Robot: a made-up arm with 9 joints. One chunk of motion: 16 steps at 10 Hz.
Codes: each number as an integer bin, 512 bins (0 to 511) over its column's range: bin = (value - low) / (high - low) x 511, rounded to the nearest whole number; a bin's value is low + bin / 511 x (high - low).
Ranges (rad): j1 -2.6..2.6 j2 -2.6..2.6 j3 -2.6..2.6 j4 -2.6..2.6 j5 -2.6..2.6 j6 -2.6..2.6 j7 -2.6..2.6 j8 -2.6..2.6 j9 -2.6..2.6
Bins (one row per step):
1: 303 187 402 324 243 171 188 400 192
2: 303 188 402 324 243 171 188 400 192
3: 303 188 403 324 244 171 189 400 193
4: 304 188 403 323 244 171 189 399 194
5: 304 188 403 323 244 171 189 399 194
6: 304 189 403 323 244 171 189 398 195
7: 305 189 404 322 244 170 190 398 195
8: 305 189 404 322 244 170 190 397 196
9: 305 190 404 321 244 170 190 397 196
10: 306 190 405 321 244 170 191 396 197
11: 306 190 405 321 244 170 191 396 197
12: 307 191 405 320 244 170 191 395 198
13: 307 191 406 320 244 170 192 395 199
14: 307 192 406 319 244 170 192 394 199
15: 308 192 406 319 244 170 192 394 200
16: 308 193 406 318 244 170 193 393 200
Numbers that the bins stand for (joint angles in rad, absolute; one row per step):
1: 0.4834 -0.6971 1.4908 0.6971 -0.1272 -0.8599 -0.6869 1.4705 -0.6462
2: 0.4834 -0.6869 1.4908 0.6971 -0.1272 -0.8599 -0.6869 1.4705 -0.6462
3: 0.4834 -0.6869 1.5010 0.6971 -0.1170 -0.8599 -0.6767 1.4705 -0.6360
4: 0.4935 -0.6869 1.5010 0.6869 -0.1170 -0.8599 -0.6767 1.4603 -0.6258
5: 0.4935 -0.6869 1.5010 0.6869 -0.1170 -0.8599 -0.6767 1.4603 -0.6258
6: 0.4935 -0.6767 1.5010 0.6869 -0.1170 -0.8599 -0.6767 1.4501 -0.6157
7: 0.5037 -0.6767 1.5112 0.6767 -0.1170 -0.8701 -0.6665 1.4501 -0.6157
8: 0.5037 -0.6767 1.5112 0.6767 -0.1170 -0.8701 -0.6665 1.4399 -0.6055
9: 0.5037 -0.6665 1.5112 0.6665 -0.1170 -0.8701 -0.6665 1.4399 -0.6055
10: 0.5139 -0.6665 1.5213 0.6665 -0.1170 -0.8701 -0.6564 1.4297 -0.5953
11: 0.5139 -0.6665 1.5213 0.6665 -0.1170 -0.8701 -0.6564 1.4297 -0.5953
12: 0.5241 -0.6564 1.5213 0.6564 -0.1170 -0.8701 -0.6564 1.4196 -0.5851
13: 0.5241 -0.6564 1.5315 0.6564 -0.1170 -0.8701 -0.6462 1.4196 -0.5750
14: 0.5241 -0.6462 1.5315 0.6462 -0.1170 -0.8701 -0.6462 1.4094 -0.5750
15: 0.5342 -0.6462 1.5315 0.6462 -0.1170 -0.8701 -0.6462 1.4094 -0.5648
16: 0.5342 -0.6360 1.5315 0.6360 -0.1170 -0.8701 -0.6360 1.3992 -0.5648

